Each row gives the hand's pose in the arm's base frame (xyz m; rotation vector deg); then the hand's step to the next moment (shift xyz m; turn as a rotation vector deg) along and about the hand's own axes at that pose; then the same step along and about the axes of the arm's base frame.
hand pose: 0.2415 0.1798 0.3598 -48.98 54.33 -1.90
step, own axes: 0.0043 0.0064 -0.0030 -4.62 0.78 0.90
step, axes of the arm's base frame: -0.0017 0.0009 -0.0081 -2.41 2.84 2.98
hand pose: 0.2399 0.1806 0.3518 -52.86 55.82 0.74
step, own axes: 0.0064 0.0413 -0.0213 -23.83 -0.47 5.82
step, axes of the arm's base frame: -0.0275 0.0094 -0.0368 -9.85 12.60 18.61
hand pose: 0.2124 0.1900 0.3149 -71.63 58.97 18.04
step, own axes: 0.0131 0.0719 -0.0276 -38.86 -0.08 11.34
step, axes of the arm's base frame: -0.0561 -0.0041 -0.0542 -15.68 22.42 29.84
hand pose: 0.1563 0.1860 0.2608 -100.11 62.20 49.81
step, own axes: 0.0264 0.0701 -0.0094 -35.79 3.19 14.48
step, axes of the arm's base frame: -0.0537 -0.0331 -0.0414 -17.88 23.61 24.97
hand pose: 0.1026 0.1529 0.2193 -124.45 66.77 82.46
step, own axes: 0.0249 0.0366 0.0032 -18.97 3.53 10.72
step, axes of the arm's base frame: -0.0252 -0.0328 -0.0162 -12.80 13.24 12.17
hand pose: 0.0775 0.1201 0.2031 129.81 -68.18 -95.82
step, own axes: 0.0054 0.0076 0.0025 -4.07 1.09 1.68
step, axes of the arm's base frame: -0.0056 -0.0077 -0.0015 -2.40 2.38 3.02
